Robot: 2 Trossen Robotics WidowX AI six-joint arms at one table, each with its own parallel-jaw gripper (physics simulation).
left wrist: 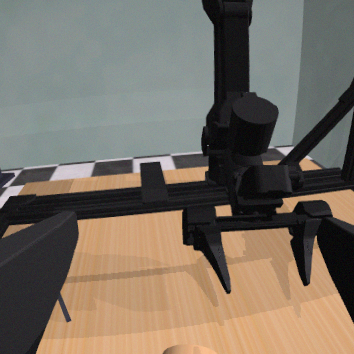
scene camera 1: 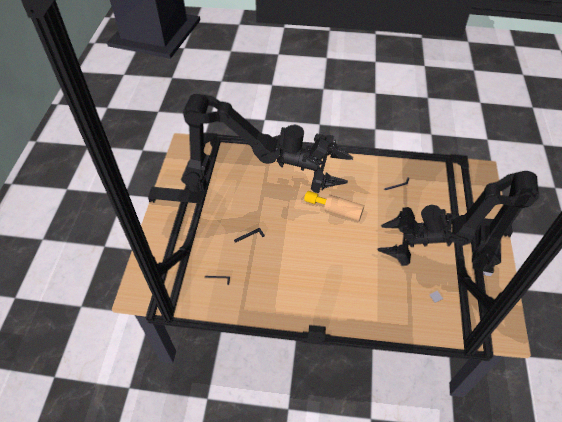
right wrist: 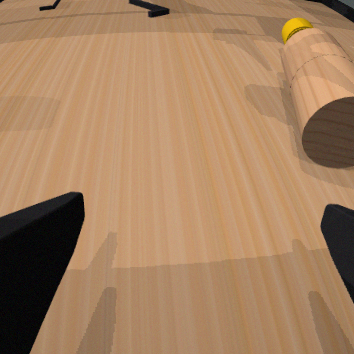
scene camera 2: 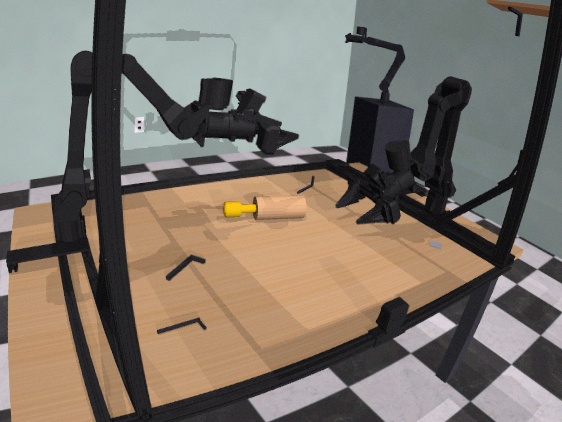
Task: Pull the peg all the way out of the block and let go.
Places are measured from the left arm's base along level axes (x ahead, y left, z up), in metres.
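Where they show: left gripper, fingertip midpoint: (left wrist: pixel 202 227) (scene camera 1: pixel 350 170) (scene camera 2: pixel 289 130); right gripper, fingertip midpoint: (left wrist: pixel 268 289) (scene camera 1: pixel 379 237) (right wrist: pixel 207 211) (scene camera 2: pixel 346 214); left arm's base at its link origin: (scene camera 1: pixel 196 186) (scene camera 2: pixel 70 237); right arm's base at its link origin: (left wrist: pixel 220 177) (scene camera 1: pixel 483 262) (scene camera 2: pixel 434 210).
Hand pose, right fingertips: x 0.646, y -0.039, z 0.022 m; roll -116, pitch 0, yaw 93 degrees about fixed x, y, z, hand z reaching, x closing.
Each offset is from my right fingertips to the top centre of the thing. "pt": to the spot under its first point.
The yellow peg @(dz +0.004, dx -0.208, dy +0.101 m) (scene camera 1: pixel 311 197) (scene camera 2: pixel 233 209) (right wrist: pixel 296 28) has its thin shank partly in the left end of the wooden cylinder block @(dz +0.014, dx -0.134, dy +0.094 m) (scene camera 1: pixel 344 208) (scene camera 2: pixel 281 207) (left wrist: pixel 190 349) (right wrist: pixel 325 75), which lies on its side on the table. The peg does not show in the left wrist view. My left gripper (scene camera 1: pixel 349 169) (scene camera 2: pixel 290 129) is open and empty, raised well above the table over the area of the block and peg. My right gripper (scene camera 1: pixel 380 237) (scene camera 2: pixel 348 214) (left wrist: pixel 268 289) (right wrist: pixel 207 211) is open and empty, low over the table to the right of the block, apart from it.
Black L-shaped keys @(dz -0.033, dx -0.402, dy -0.099 m) (scene camera 1: pixel 249 234) @(dz -0.035, dx -0.445, dy -0.273 m) (scene camera 1: pixel 218 276) (scene camera 2: pixel 181 324) lie at the left and front left; another key @(dz -0.010, dx +0.018, dy +0.260 m) (scene camera 1: pixel 397 185) (scene camera 2: pixel 306 187) lies behind the block. A small grey square @(pt dz -0.038, dx +0.206, dy -0.133 m) (scene camera 1: pixel 436 296) (scene camera 2: pixel 435 244) lies at the front right. Black rails border the table.
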